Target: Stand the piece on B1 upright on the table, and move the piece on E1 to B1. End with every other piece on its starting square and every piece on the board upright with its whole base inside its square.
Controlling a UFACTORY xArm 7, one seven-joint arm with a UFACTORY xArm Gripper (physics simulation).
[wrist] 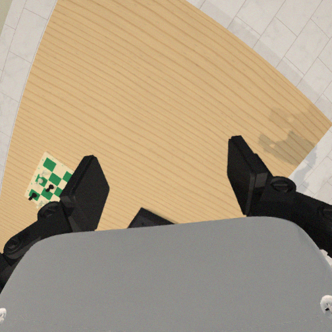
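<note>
The green and cream chessboard (46,156) lies at the left in the wrist view, small and far below, partly hidden behind the left finger. Two dark pieces show on it: one dark piece (50,188) and another dark piece (33,196) near the board's left edge. A pale piece (41,180) shows near them. The squares' names, and which pieces stand on B1 and E1, cannot be told at this size. My gripper (163,163) is wide open and empty, high above the table and off to the right of the board.
The wooden table top (150,90) has a curved edge at the upper right and another edge at the left, with pale tiled floor (300,30) beyond. A dark flat object (147,218) shows between the fingers at the housing's edge. Shadows fall on the table at the right.
</note>
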